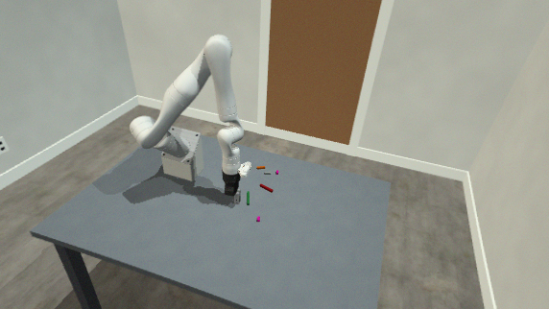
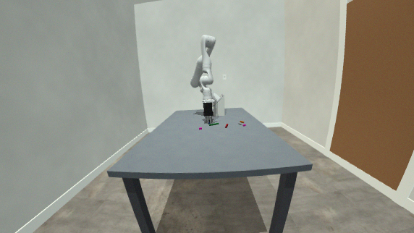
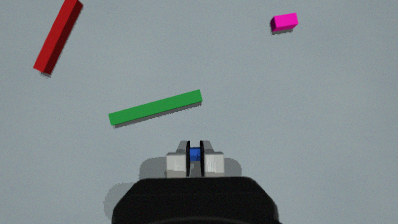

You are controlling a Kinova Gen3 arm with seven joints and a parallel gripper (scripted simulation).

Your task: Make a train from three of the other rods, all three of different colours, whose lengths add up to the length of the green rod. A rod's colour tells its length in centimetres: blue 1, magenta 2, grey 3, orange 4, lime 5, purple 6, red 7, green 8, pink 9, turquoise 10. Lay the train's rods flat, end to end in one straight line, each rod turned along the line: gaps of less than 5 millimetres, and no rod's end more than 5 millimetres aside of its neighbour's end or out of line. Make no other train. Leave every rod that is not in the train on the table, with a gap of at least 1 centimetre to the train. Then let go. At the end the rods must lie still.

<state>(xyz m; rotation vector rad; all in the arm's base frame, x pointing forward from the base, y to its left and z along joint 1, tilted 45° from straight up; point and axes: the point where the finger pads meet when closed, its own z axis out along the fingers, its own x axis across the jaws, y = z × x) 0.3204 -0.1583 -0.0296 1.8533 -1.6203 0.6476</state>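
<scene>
Right now the blue rod is 10 mm below my hand. Also, from my hand: red rod: 130 mm to the left, 90 mm ahead, 10 mm below; grey rod: 240 mm to the left, 60 mm ahead, 10 mm below; green rod: 40 mm to the left, 40 mm ahead, 10 mm below.
</scene>
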